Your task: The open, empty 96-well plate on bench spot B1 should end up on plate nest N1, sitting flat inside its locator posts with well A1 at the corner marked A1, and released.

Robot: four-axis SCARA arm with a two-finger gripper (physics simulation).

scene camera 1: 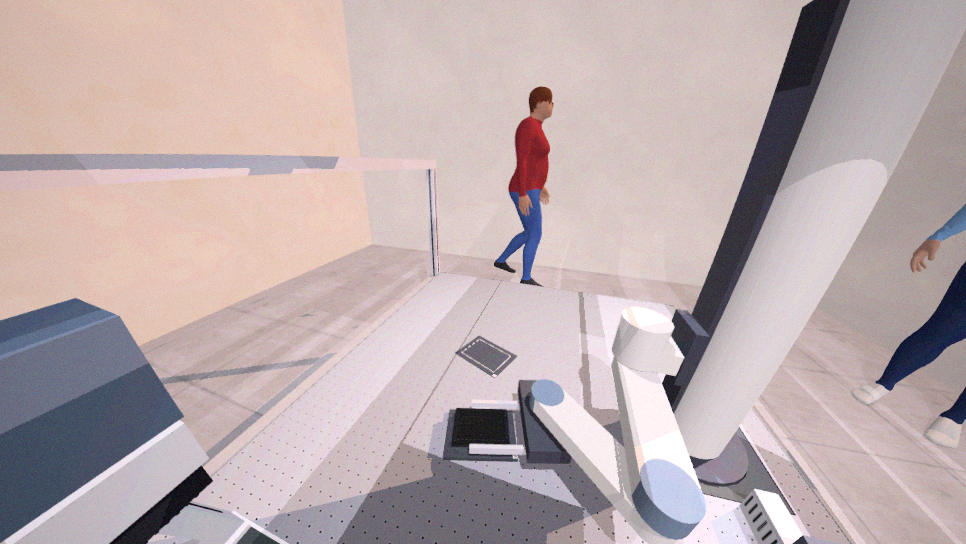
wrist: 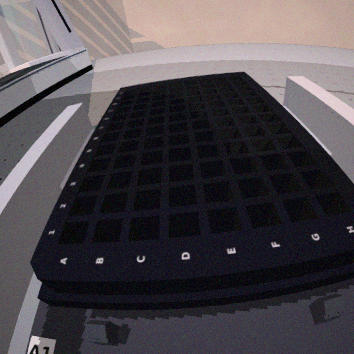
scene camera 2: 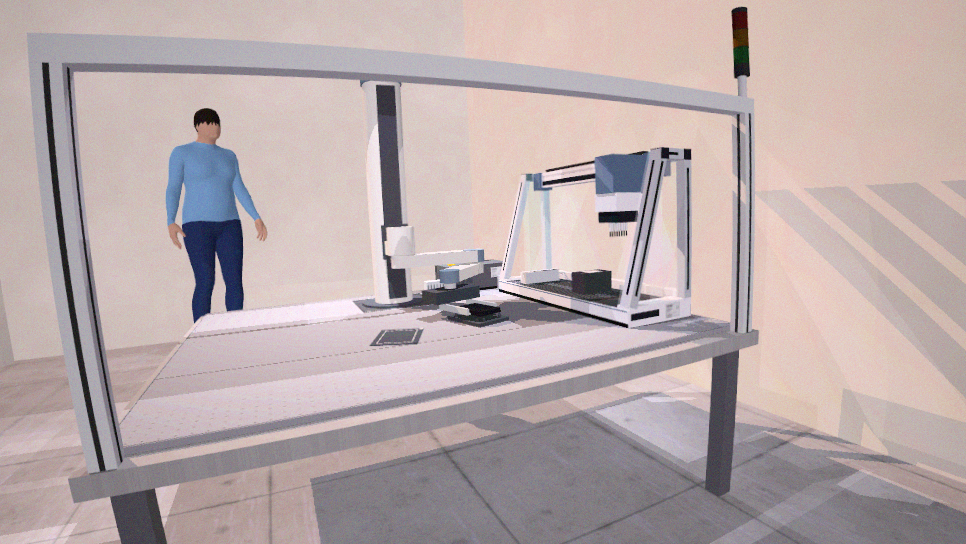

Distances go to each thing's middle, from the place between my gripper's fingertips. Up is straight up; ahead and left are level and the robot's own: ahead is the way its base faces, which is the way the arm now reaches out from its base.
The plate nest N1 (scene camera 1: 449, 453) is 2 cm behind my hand, 1 cm to the right of it and 3 cm below it. From my hand the other things lie so: bench spot B1 (scene camera 1: 485, 354): 4 cm ahead, 28 cm to the right, 4 cm below; black 96-well plate (scene camera 1: 471, 425): 2 cm behind, 1 cm to the right; frame post (scene camera 2: 58, 71): 51 cm ahead, 86 cm to the right, 24 cm above.
